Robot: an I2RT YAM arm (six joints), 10 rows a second.
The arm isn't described. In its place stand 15 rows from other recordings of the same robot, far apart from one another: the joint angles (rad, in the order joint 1, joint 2, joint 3, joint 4, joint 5, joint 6), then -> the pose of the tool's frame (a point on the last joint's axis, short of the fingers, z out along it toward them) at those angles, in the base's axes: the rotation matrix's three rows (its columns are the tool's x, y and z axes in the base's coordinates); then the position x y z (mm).
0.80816, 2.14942, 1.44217, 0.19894, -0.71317, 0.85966 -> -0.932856, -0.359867, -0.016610; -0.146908, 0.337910, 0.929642; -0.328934, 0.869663, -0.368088; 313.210, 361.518, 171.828
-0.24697, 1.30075, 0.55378, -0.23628, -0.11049, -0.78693 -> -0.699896, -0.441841, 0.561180; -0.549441, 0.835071, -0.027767; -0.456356, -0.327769, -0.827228; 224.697, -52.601, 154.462
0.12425, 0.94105, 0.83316, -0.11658, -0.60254, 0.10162 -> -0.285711, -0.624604, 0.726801; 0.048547, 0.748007, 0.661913; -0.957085, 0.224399, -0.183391; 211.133, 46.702, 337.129
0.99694, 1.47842, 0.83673, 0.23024, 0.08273, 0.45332 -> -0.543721, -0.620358, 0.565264; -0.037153, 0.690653, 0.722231; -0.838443, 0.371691, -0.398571; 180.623, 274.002, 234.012
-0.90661, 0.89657, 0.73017, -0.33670, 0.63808, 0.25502 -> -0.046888, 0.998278, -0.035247; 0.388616, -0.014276, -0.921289; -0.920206, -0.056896, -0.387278; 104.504, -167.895, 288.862
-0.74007, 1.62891, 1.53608, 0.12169, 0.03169, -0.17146 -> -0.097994, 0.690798, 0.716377; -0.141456, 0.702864, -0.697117; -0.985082, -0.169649, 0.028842; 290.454, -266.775, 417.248
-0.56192, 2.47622, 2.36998, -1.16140, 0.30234, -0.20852 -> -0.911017, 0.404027, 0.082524; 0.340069, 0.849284, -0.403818; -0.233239, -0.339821, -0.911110; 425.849, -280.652, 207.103
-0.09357, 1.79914, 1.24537, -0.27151, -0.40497, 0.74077 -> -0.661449, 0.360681, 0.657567; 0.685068, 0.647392, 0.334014; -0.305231, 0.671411, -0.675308; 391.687, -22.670, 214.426
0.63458, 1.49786, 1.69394, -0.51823, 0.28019, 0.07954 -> -0.282647, -0.337083, 0.898046; -0.113255, 0.941400, 0.317710; -0.952515, -0.011908, -0.304260; 273.219, 188.907, 449.121
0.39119, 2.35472, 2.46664, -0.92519, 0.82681, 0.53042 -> -0.473551, 0.520205, 0.710729; 0.175288, 0.846466, -0.502762; -0.863147, -0.113502, -0.492031; 481.995, 170.464, 316.160
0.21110, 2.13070, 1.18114, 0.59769, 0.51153, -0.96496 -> -0.411062, -0.125207, 0.902968; -0.821165, 0.481001, -0.307126; -0.395874, -0.867734, -0.300537; 443.864, 77.295, 136.686
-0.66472, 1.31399, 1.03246, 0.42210, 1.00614, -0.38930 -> -0.273127, 0.956334, -0.104051; -0.043993, -0.120468, -0.991742; -0.960971, -0.266294, 0.074975; 215.294, -206.934, 371.451
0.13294, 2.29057, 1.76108, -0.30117, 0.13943, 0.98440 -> -0.436940, 0.588368, 0.680373; 0.773768, 0.631553, -0.049231; -0.458657, 0.504940, -0.731211; 505.629, 62.626, 159.383
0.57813, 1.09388, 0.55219, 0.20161, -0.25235, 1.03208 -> -0.766733, -0.132818, 0.628076; 0.492180, 0.506524, 0.707950; -0.412164, 0.851935, -0.322998; 197.757, 139.650, 236.953
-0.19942, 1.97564, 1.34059, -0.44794, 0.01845, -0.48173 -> -0.863011, -0.218126, 0.455668; -0.298180, 0.948043, -0.110915; -0.407799, -0.231592, -0.883213; 399.957, -81.504, 162.314
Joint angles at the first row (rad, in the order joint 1, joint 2, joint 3, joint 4, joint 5, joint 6):
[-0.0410 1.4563 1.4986 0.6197 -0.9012 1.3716]
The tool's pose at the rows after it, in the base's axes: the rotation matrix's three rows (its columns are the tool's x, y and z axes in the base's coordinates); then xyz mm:
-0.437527, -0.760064, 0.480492; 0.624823, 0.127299, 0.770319; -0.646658, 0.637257, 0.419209; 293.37, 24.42, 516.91
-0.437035, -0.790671, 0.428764; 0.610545, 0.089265, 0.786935; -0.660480, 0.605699, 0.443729; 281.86, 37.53, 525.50
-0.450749, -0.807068, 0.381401; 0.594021, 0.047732, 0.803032; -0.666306, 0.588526, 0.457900; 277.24, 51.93, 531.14
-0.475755, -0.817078, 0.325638; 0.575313, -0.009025, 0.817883; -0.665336, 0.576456, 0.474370; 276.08, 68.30, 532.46
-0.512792, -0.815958, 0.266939; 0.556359, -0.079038, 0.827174; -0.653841, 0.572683, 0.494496; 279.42, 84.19, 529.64
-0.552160, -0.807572, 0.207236; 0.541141, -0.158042, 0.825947; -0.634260, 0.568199, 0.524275; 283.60, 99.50, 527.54
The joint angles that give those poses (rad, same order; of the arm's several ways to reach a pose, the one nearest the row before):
[-0.0109 1.4231 1.4982 0.6510 -0.8875 1.3811]
[0.0357 1.4032 1.5039 0.6705 -0.8806 1.3853]
[0.0883 1.4052 1.5223 0.6762 -0.8730 1.3850]
[0.1471 1.4193 1.5311 0.7089 -0.8654 1.3990]
[0.2001 1.4494 1.5337 0.7753 -0.8596 1.4406]
[0.2485 1.4895 1.5455 0.8582 -0.8475 1.5021]

